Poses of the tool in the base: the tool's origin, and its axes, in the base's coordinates. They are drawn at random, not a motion.
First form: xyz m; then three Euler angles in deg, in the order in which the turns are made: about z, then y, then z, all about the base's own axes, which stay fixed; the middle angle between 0 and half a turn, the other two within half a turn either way.
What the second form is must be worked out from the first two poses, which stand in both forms.
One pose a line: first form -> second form
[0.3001, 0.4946, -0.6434, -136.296, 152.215, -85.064] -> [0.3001, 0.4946, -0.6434, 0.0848, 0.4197, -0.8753, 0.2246]
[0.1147, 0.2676, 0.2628, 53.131, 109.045, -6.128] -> [0.1147, 0.2676, 0.2628, 0.5322, 0.4026, 0.7079, 0.2314]
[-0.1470, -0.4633, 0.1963, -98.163, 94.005, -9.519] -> [-0.1470, -0.4633, 0.1963, 0.4024, -0.5110, 0.5232, -0.5506]
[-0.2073, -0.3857, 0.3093, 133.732, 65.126, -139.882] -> [-0.2073, -0.3857, 0.3093, 0.8416, 0.3684, -0.3924, -0.0452]
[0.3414, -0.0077, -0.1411, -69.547, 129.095, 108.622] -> [0.3414, -0.0077, -0.1411, 0.4050, -0.9028, 0.0144, 0.1437]
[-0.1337, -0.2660, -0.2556, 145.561, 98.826, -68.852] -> [-0.1337, -0.2660, -0.2556, 0.5102, 0.7254, -0.2246, 0.4037]
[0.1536, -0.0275, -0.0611, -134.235, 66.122, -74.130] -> [0.1536, -0.0275, -0.0611, 0.2053, 0.2732, -0.4722, 0.8125]
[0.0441, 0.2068, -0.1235, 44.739, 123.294, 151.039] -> [0.0441, 0.2068, -0.1235, 0.0652, 0.7042, -0.5278, -0.4704]
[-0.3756, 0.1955, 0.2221, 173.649, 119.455, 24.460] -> [-0.3756, 0.1955, 0.2221, 0.0793, -0.8326, -0.2294, -0.4978]
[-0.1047, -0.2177, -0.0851, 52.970, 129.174, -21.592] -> [-0.1047, -0.2177, -0.0851, 0.4132, 0.5471, 0.7187, 0.1160]
